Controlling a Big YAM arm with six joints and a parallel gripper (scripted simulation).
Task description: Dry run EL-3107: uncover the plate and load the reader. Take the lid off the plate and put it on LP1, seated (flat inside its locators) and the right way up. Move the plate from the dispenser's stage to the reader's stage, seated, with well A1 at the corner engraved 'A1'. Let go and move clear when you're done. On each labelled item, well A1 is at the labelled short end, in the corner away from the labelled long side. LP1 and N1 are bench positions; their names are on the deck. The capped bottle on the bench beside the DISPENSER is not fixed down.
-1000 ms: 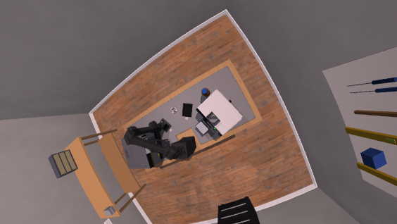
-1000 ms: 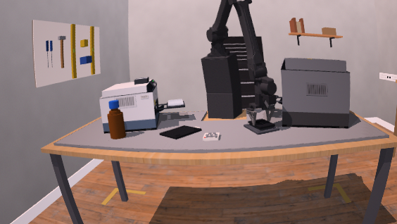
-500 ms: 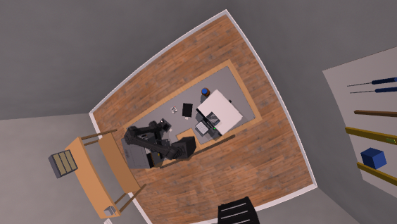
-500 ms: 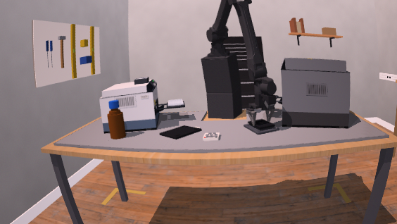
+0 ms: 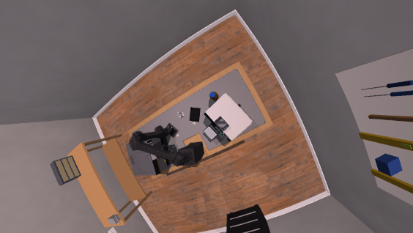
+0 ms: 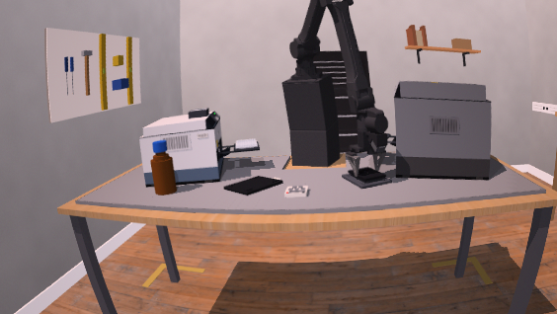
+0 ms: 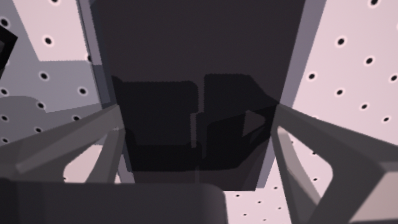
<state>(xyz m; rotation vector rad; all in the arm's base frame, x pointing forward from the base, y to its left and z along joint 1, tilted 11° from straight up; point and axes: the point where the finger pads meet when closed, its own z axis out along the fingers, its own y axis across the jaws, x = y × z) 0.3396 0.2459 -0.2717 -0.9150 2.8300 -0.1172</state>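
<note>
Right now the LP1 pad is 2 cm below my hand. The rest, counted from my hand: lid right at my hand; then flat black pad 37 cm to the right, 8 cm ahead, 2 cm below; then LP1 label 9 cm behind, 6 cm to the right, 3 cm below.
</note>
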